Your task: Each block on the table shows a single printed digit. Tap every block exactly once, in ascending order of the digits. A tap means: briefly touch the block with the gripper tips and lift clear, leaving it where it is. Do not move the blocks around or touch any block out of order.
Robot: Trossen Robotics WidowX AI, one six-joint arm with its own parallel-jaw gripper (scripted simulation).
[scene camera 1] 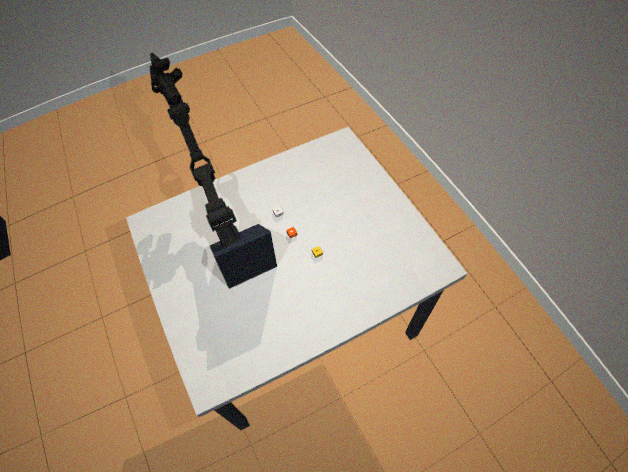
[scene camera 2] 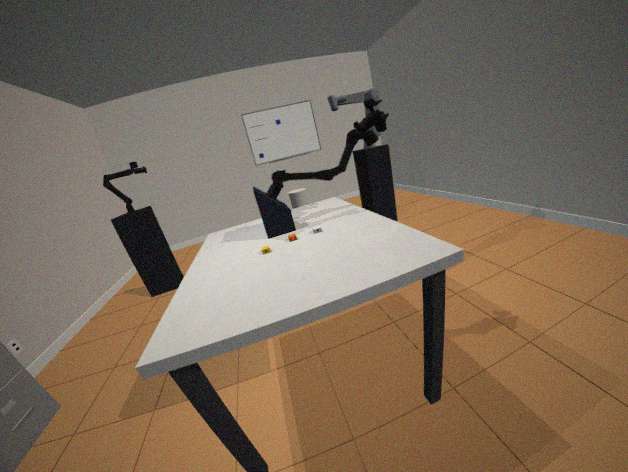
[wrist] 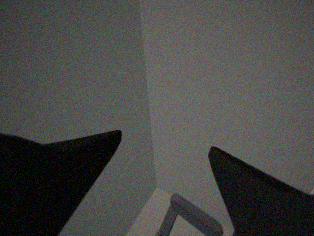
My gripper [scene camera 1: 150, 59] is open, with nothing in its grasp.
My gripper shows as well in the wrist view [wrist: 164, 143].
